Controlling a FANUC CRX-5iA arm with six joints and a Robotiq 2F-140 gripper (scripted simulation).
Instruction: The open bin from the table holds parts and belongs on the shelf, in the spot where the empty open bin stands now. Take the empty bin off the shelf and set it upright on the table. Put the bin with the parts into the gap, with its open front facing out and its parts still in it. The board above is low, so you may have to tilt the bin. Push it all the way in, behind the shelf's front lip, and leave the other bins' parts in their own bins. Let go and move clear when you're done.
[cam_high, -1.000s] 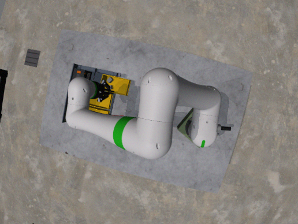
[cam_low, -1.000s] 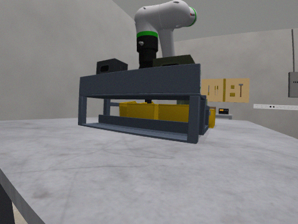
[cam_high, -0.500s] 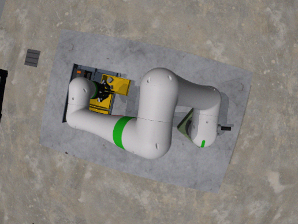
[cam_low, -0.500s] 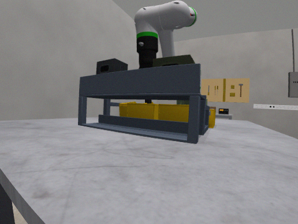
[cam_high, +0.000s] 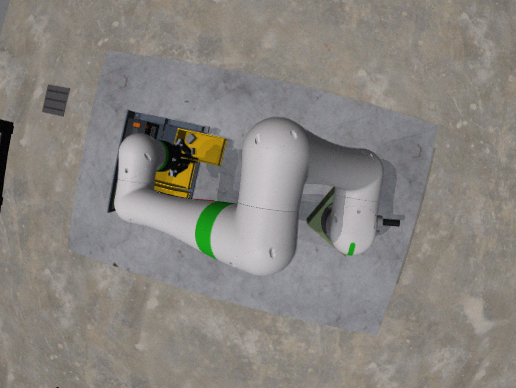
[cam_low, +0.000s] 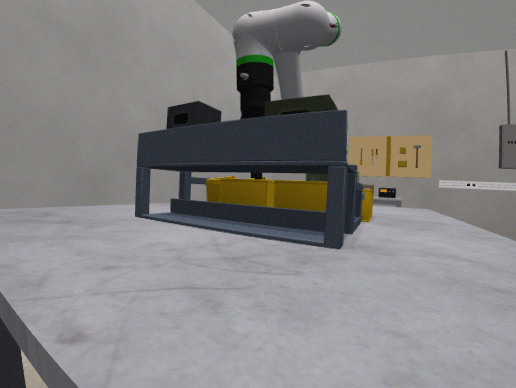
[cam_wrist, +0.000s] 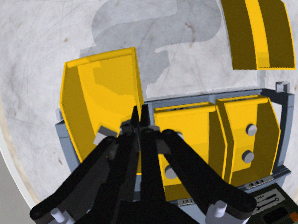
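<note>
The dark shelf is 12 cm ahead of my hand, 5 cm to the left of it and 3 cm below it. From my hand the other things lie so: black box 17 cm ahead, 8 cm to the right, 7 cm above; then grey part 8 cm to the right, 7 cm below, 3 cm ahead.
</note>
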